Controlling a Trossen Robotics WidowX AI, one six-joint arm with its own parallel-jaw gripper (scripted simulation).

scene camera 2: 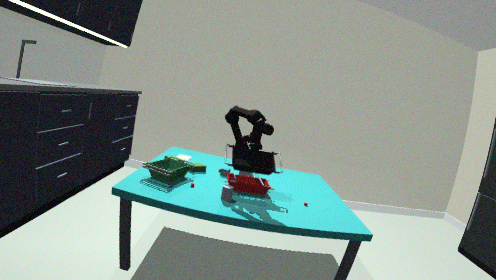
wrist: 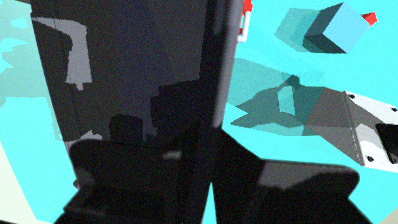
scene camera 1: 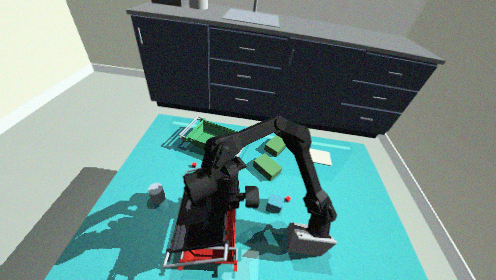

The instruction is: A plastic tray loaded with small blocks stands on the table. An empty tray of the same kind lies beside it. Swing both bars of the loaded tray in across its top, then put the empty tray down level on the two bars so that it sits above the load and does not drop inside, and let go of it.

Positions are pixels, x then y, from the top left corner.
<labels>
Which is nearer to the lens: the black tray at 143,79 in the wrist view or the light blue block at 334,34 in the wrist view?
The black tray.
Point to a black tray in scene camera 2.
At 263,163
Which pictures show the black tray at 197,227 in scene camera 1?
Scene camera 2, the wrist view and scene camera 1: all of them.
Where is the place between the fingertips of my gripper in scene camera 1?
225,209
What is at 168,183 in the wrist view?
My gripper.
</labels>
